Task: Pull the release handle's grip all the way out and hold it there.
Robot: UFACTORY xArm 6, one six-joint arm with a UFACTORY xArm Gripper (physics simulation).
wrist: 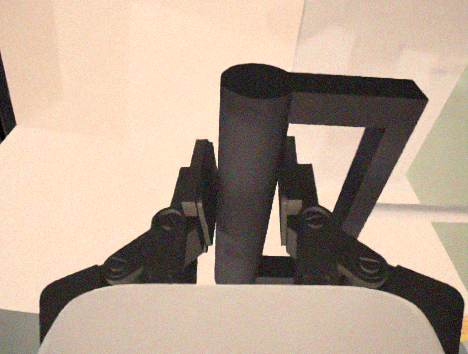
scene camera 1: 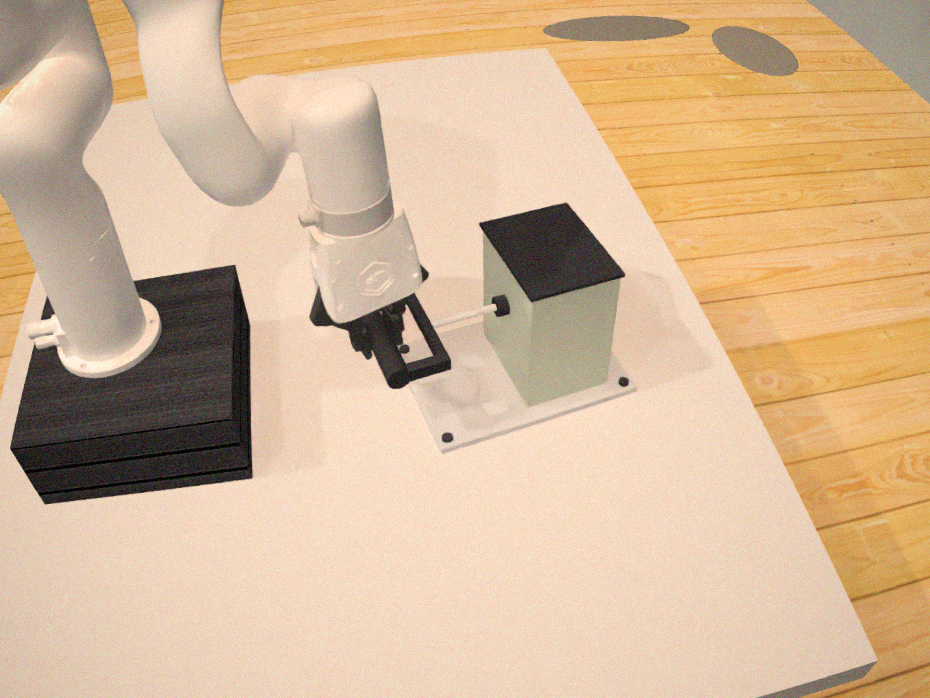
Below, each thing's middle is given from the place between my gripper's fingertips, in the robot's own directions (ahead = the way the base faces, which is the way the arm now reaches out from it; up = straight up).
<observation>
My hand is 150 mm short of the light base plate (scene camera 1: pixel 475 401) and 80 mm above it.
</observation>
